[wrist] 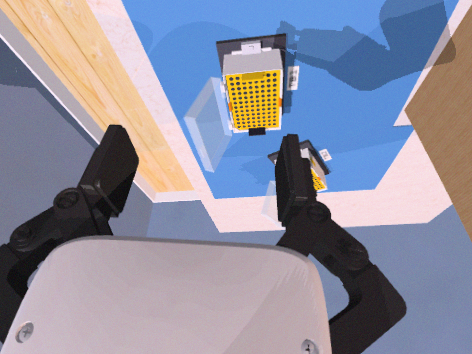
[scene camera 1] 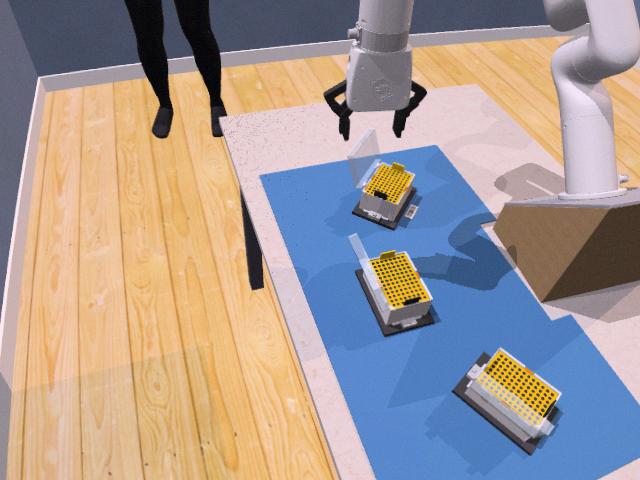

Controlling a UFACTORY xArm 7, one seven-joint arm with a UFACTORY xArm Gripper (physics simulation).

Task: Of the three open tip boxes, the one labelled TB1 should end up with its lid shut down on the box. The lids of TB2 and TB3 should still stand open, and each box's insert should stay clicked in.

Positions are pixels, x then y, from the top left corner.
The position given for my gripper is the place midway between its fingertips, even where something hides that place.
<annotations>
my gripper: wrist 205, 146; scene camera 1 370, 135
same spot on clear lid: (scene camera 1: 370, 274) = (wrist: 205, 161)
same spot on blue mat: (wrist: 356, 72) = (scene camera 1: 468, 278)
</annotations>
